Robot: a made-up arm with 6 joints.
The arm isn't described. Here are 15 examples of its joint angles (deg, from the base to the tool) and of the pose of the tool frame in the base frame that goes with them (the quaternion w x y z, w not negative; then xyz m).
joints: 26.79 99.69 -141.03 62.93 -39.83 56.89
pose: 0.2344 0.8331 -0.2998 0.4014 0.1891 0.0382 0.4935
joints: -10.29 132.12 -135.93 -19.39 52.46 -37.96
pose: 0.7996 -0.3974 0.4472 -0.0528 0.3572 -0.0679 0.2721
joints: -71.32 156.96 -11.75 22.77 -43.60 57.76
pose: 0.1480 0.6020 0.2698 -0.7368 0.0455 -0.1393 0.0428
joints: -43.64 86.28 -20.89 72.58 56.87 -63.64
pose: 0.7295 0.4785 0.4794 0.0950 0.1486 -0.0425 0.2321
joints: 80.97 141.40 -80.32 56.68 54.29 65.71
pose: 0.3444 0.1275 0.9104 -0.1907 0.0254 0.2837 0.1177
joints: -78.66 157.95 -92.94 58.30 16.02 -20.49
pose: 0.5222 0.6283 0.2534 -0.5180 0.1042 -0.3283 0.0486
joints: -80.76 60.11 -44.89 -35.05 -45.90 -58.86
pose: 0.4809 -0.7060 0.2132 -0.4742 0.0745 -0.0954 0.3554
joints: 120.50 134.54 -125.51 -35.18 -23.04 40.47
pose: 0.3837 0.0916 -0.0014 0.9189 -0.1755 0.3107 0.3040
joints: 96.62 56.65 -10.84 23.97 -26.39 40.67
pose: 0.6585 0.2524 0.4521 0.5461 0.0275 0.0883 0.2528
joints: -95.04 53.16 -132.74 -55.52 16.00 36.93
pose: 0.4130 -0.4356 -0.3409 -0.7235 0.0133 0.0880 0.5043
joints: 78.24 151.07 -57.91 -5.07 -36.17 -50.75
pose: 0.4797 -0.5812 0.0604 0.6546 0.0648 0.2817 0.0494
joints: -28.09 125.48 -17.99 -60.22 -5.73 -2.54
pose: 0.6222 -0.1545 0.7207 0.2638 0.1533 -0.0588 0.1144
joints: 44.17 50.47 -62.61 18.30 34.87 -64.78
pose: 0.7836 -0.4267 -0.0325 0.4504 0.0511 0.0641 0.3568
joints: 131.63 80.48 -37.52 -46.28 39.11 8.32
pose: 0.3500 -0.6884 -0.0608 0.6324 -0.0476 0.1204 0.2402
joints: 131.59 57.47 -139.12 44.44 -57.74 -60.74
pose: 0.5153 0.7966 -0.1514 0.2773 0.1380 -0.0846 0.4892
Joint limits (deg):
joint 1: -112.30..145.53
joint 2: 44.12..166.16
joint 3: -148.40..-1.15
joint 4: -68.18..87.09
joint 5: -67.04..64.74
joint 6: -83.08..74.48
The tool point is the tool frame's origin. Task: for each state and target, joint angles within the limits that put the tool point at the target. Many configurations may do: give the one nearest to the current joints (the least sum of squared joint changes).
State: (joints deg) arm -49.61 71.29 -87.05 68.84 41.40 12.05
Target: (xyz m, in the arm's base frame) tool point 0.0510 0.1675 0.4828
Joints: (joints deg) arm -93.21 47.82 -144.18 80.23 22.71 5.74
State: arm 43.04 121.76 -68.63 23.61 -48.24 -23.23
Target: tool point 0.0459 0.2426 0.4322
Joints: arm 85.38 103.53 -105.32 14.47 -47.52 -25.55
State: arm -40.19 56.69 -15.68 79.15 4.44 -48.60
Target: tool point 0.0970 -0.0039 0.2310
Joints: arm -21.64 55.97 -8.68 75.78 20.11 -50.83
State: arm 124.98 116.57 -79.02 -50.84 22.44 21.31
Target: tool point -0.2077 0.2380 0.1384
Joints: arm 136.36 138.28 -87.90 -51.03 16.30 21.28
